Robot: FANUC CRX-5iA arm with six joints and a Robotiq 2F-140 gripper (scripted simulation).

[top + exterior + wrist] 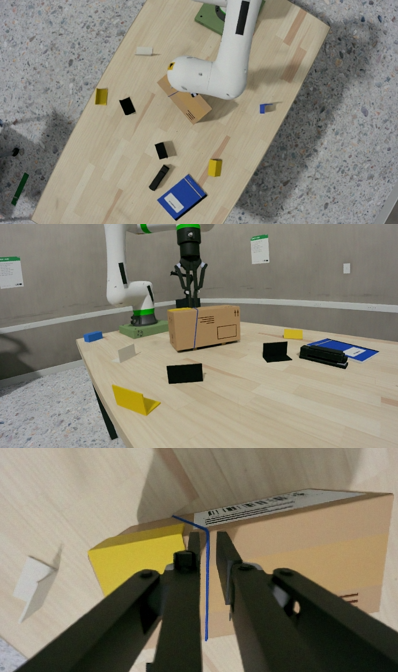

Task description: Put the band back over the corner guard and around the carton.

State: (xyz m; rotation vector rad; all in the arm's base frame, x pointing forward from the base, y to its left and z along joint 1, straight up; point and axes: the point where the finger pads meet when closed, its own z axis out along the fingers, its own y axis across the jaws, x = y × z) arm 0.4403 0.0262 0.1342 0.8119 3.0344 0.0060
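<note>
Right now the yellow corner guard is 2 cm behind my hand, 6 cm to the right of it and 4 cm below it. Round my hand: blue corner guard (11 cm behind, 36 cm to the left, 14 cm below); then white corner guard (4 cm behind, 28 cm to the right, 16 cm below); then brown carton (5 cm ahead, 1 cm to the left, 10 cm below).
</note>
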